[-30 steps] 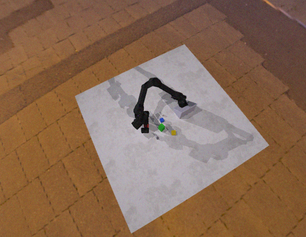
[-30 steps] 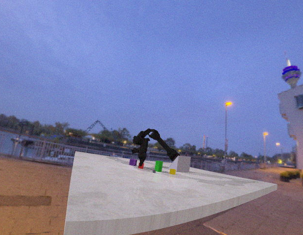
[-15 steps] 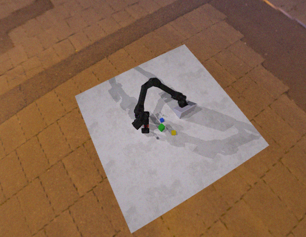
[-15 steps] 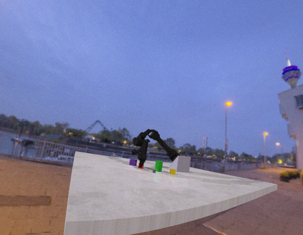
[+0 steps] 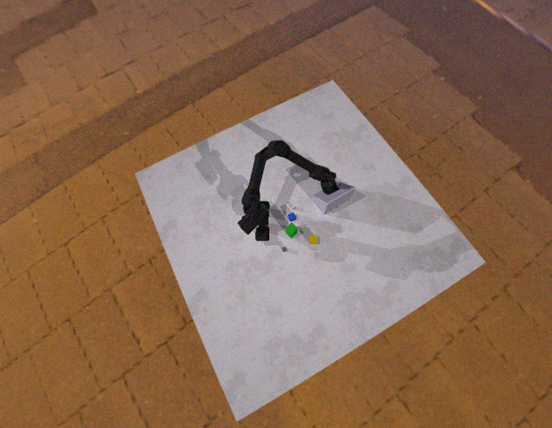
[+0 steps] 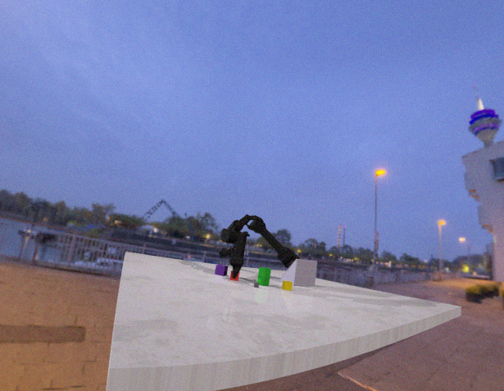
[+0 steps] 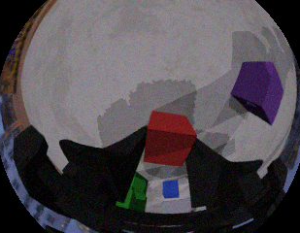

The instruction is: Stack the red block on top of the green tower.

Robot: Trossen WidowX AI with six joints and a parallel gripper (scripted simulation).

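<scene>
Now: the blue block 140 mm behind my gripper tip, 20 mm to the left of it and 10 mm above it. Also, from my gripper tip: tiny grey piece: 150 mm to the left, 40 mm behind; red block: 10 mm above; purple block: 120 mm to the right, 30 mm ahead, 10 mm above.
</scene>
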